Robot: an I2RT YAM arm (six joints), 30 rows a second.
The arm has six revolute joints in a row. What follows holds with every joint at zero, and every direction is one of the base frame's. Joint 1 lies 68.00 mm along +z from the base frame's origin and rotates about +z. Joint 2 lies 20.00 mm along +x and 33.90 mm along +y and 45.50 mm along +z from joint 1 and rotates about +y. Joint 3 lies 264.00 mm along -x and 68.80 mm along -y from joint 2 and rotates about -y. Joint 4 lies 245.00 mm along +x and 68.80 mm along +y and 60.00 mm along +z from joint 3 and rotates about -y. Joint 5 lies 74.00 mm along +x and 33.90 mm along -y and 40.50 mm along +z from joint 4 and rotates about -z. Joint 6 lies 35.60 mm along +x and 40.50 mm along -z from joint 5 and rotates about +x. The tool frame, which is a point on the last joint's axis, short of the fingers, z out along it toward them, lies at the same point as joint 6; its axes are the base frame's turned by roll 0.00, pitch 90.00 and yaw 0.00 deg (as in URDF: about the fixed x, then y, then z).
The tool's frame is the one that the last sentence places.
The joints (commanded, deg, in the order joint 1, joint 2, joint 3, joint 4, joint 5, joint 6), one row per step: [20.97, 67.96, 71.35, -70.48, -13.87, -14.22]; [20.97, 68.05, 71.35, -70.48, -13.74, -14.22]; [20.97, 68.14, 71.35, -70.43, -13.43, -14.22]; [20.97, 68.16, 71.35, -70.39, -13.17, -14.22]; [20.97, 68.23, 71.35, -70.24, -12.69, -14.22]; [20.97, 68.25, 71.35, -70.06, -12.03, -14.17]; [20.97, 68.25, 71.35, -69.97, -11.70, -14.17]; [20.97, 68.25, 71.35, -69.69, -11.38, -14.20]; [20.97, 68.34, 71.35, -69.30, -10.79, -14.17]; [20.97, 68.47, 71.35, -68.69, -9.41, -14.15]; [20.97, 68.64, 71.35, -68.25, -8.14, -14.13]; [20.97, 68.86, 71.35, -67.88, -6.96, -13.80]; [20.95, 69.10, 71.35, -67.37, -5.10, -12.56]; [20.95, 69.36, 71.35, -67.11, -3.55, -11.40]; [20.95, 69.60, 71.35, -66.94, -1.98, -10.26]
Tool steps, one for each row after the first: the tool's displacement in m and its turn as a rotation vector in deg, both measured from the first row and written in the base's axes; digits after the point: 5 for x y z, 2 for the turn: [0.00036, 0.00005, -0.00031, -0.14, 0.04, -0.05]; [0.00084, 0.00004, -0.00060, -0.43, -0.02, -0.17]; [0.00105, -0.00005, -0.00067, -0.64, -0.13, -0.27]; [0.00167, -0.00012, -0.00085, -1.03, -0.36, -0.46]; [0.00221, -0.00035, -0.00086, -1.52, -0.71, -0.76]; [0.00244, -0.00047, -0.00083, -1.77, -0.90, -0.89]; [0.00299, -0.00047, -0.00066, -1.95, -1.28, -1.00]; [0.00410, -0.00043, -0.00072, -2.34, -1.74, -1.26]; [0.00591, -0.00064, -0.00082, -3.34, -2.63, -1.84]; [0.00755, -0.00085, -0.00115, -4.32, -3.30, -2.38]; [0.00923, -0.00098, -0.00168, -5.17, -3.72, -3.16]; [0.01139, -0.00146, -0.00219, -6.26, -4.21, -5.07]; [0.01310, -0.00184, -0.00293, -7.20, -4.41, -6.75]; [0.01459, -0.00231, -0.00366, -8.18, -4.58, -8.42]
